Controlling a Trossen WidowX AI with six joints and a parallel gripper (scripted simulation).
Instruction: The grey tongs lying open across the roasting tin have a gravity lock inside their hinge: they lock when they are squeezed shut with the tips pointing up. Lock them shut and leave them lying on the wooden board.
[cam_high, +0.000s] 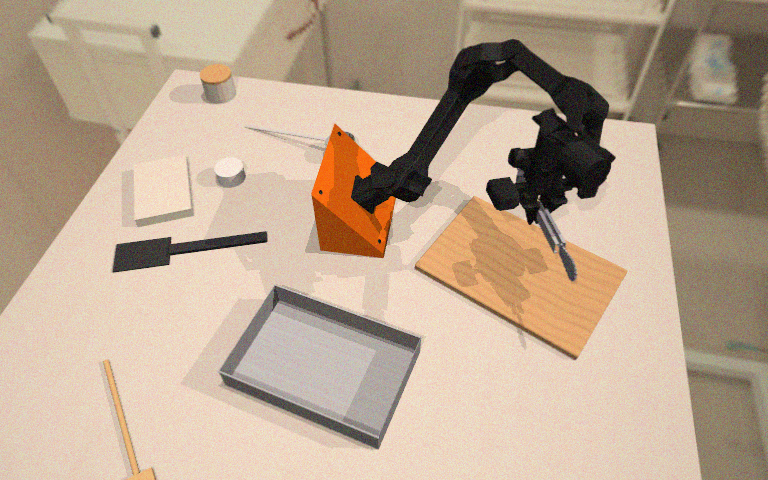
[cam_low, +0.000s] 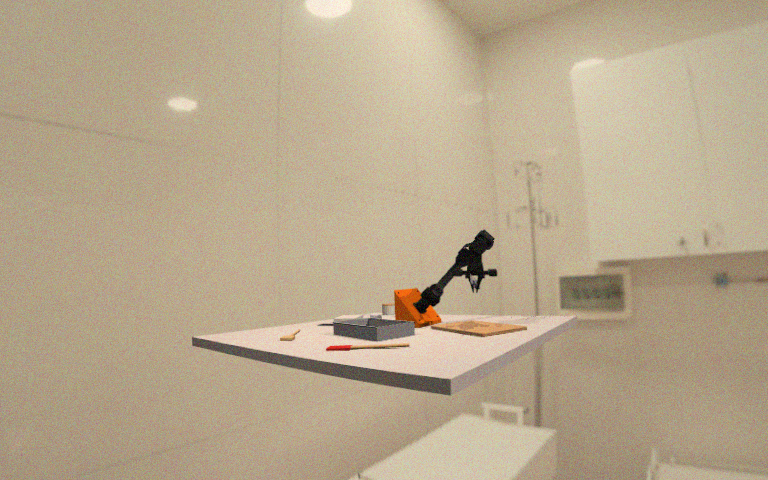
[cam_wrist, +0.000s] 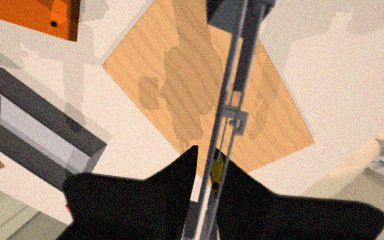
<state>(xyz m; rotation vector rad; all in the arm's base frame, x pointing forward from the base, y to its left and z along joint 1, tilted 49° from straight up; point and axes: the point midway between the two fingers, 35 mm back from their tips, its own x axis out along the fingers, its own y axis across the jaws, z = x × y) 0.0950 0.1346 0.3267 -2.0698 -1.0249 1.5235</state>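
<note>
Right now my gripper tip is 15 cm above the wooden board. From my gripper tip the other things lie so: red-handled tool 55 cm ahead, 20 cm to the right, 15 cm below; then grey roasting tin 26 cm ahead, 36 cm to the right, 13 cm below; then white puck 20 cm behind, 67 cm to the right, 14 cm below.
</note>
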